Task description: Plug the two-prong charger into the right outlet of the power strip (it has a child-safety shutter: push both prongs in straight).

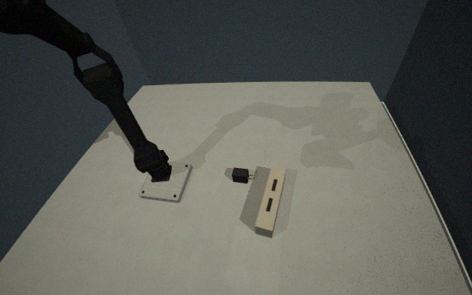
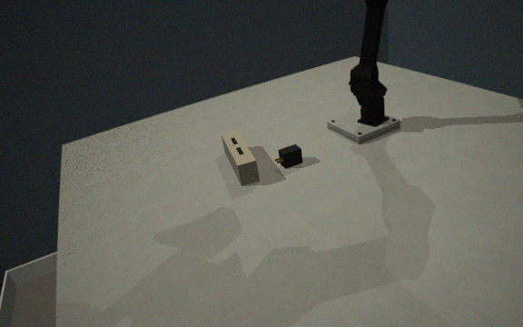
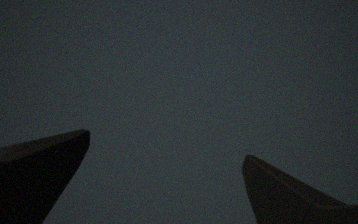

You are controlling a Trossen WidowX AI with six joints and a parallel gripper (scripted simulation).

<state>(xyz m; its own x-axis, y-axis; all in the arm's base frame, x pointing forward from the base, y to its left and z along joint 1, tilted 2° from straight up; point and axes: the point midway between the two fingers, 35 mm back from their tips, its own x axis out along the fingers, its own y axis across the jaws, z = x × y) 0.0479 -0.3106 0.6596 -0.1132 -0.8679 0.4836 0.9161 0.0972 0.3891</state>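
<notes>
The dark two-prong charger lies 25 cm ahead of my gripper tip, 32 cm to the left of it and 67 cm below it.
</notes>
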